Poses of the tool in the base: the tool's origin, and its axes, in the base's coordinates. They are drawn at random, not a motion.
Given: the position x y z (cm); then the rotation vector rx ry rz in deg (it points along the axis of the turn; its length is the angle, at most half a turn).
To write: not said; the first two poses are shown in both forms.
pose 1, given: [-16.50 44.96 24.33 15.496 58.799 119.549]
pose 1, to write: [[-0.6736 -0.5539 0.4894 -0.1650], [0.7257 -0.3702 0.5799 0.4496], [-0.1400 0.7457 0.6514 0.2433], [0 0 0 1]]
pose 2, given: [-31.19 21.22 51.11 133.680 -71.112 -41.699]
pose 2, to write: [[0.4708 -0.6368 -0.6106 -0.3119], [-0.8438 -0.5271 -0.1009 0.2122], [-0.2576 0.5628 -0.7855 0.5111], [0 0 0 1]]
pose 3, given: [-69.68 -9.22 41.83 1.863 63.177 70.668]
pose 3, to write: [[-0.0834 -0.7286 0.6799 -0.6968], [0.7569 0.3974 0.5187 -0.0922], [-0.6481 0.5579 0.5183 0.4183], [0 0 0 1]]
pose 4, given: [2.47 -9.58 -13.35 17.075 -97.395 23.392]
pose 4, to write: [[-0.1673 -0.4190 -0.8924 0.0247], [0.0320 0.9024 -0.4297 -0.0958], [0.9854 -0.1005 -0.1376 -0.1335], [0 0 0 1]]
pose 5, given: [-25.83 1.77 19.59 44.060 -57.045 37.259]
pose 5, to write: [[0.4035 -0.7767 -0.4837 -0.2583], [0.1308 0.5722 -0.8096 0.0177], [0.9056 0.2634 0.3324 0.1959], [0 0 0 1]]
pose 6, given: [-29.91 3.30 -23.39 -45.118 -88.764 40.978]
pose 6, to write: [[-0.0747 0.0877 -0.9933 -0.2991], [0.8129 0.5823 -0.0097 0.0330], [0.5776 -0.8082 -0.1148 -0.2339], [0 0 0 1]]
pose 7, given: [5.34 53.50 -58.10 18.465 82.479 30.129]
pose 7, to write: [[0.0469 -0.1475 0.9880 0.0534], [0.5240 0.8456 0.1014 0.5350], [-0.8504 0.5130 0.1169 -0.5810], [0 0 0 1]]
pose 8, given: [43.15 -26.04 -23.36 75.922 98.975 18.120]
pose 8, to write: [[-0.0122 0.6350 0.7724 0.4315], [0.8675 0.3909 -0.3077 -0.2604], [-0.4973 0.6663 -0.5557 -0.2336], [0 0 0 1]]
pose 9, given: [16.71 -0.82 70.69 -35.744 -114.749 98.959]
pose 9, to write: [[-0.8105 0.0617 -0.5824 0.1671], [0.5852 0.1270 -0.8009 -0.0082], [0.0246 -0.9900 -0.1391 0.7069], [0 0 0 1]]
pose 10, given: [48.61 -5.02 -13.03 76.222 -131.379 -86.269]
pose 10, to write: [[-0.6157 -0.6092 -0.4998 0.4861], [-0.7008 0.1332 0.7008 -0.0502], [-0.3603 0.7818 -0.5089 -0.1303], [0 0 0 1]]
